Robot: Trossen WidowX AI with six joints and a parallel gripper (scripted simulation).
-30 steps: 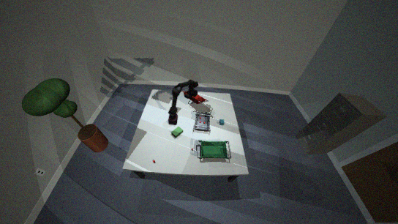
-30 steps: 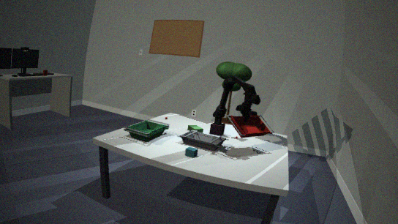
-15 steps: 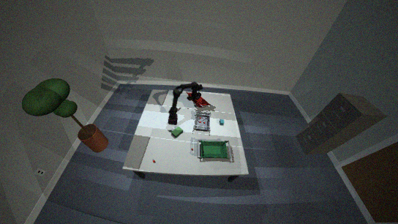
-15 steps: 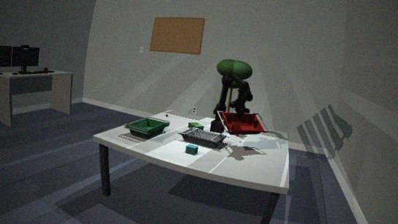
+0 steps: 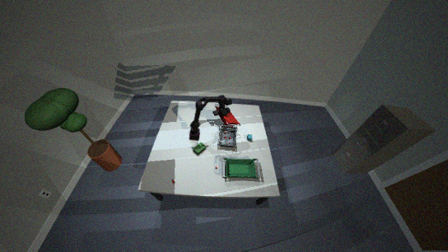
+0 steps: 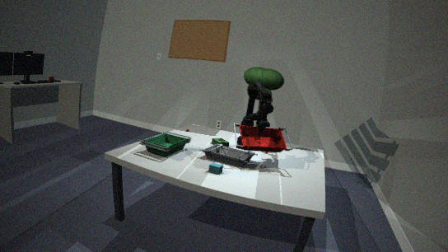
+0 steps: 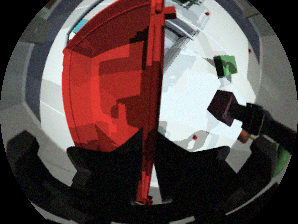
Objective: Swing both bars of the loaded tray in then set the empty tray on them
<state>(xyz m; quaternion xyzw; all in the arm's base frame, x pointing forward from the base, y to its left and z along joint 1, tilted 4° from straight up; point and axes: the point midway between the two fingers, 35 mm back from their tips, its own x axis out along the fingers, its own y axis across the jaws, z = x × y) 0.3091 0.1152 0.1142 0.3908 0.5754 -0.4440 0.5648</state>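
The red tray lies 8 cm ahead of my gripper tip, 3 cm to the left of it and 1 cm below it. From my gripper tip the other things lie so: teal block: 32 cm ahead, 20 cm to the right, 16 cm below; then green block: 26 cm behind, 28 cm to the right, 16 cm below.
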